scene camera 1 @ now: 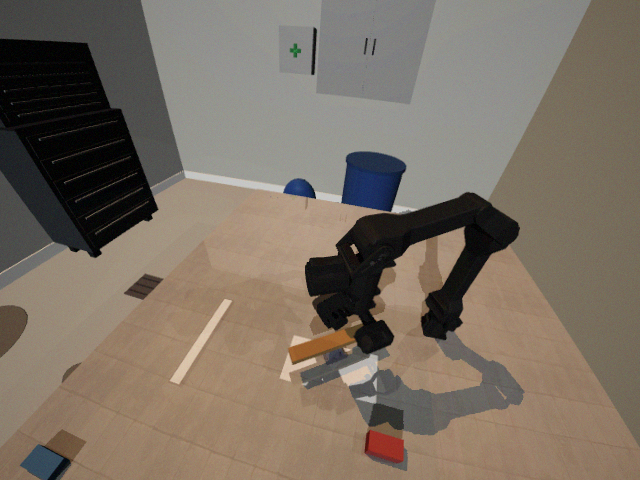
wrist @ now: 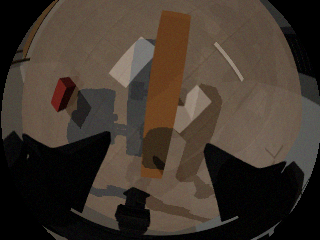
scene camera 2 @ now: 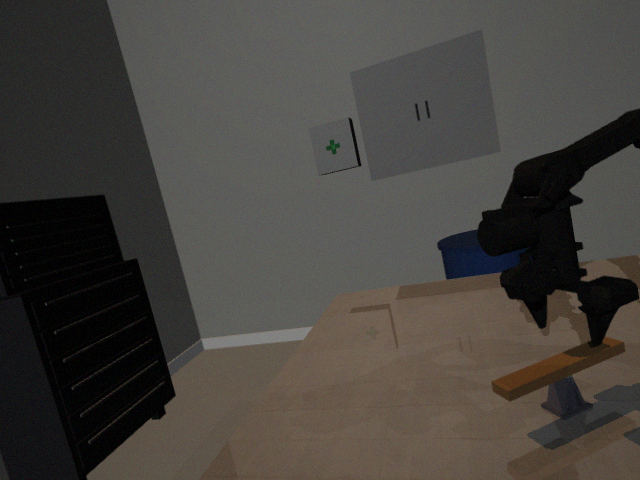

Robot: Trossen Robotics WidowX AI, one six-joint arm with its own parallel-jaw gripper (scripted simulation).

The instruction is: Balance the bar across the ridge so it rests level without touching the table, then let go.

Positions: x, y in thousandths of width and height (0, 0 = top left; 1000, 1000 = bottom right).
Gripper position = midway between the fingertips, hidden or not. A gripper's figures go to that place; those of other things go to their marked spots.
My gripper (scene camera 1: 546, 682) is 0.55 m from the lens. An orange bar (scene camera 1: 485, 728) is 0.55 m from the lens.
